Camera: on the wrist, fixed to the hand. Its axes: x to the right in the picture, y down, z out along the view.
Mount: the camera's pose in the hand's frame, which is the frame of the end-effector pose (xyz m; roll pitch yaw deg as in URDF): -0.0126 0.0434 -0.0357 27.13 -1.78 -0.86
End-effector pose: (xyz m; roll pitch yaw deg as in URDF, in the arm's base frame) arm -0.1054 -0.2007 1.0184 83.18 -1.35 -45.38
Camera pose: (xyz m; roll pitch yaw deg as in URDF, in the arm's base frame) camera -0.0860 -0.1626 1.0569 110.33 -0.71 -47.25
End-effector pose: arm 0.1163 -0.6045 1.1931 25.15 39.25 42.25
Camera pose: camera 0.0660 -0.5767 1.1903 51.05 37.99 40.30
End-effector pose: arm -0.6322 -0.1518 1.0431 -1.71 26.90 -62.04
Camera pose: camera -0.6079 -0.1073 1.0158 25.02 25.09 -62.93
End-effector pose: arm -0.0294 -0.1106 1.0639 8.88 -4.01 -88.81
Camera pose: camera 0.0188 -0.0990 1.0345 36.09 -5.64 -89.94
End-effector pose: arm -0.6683 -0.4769 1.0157 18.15 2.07 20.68
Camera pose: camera -0.6993 -0.4326 0.9958 45.23 0.65 19.31
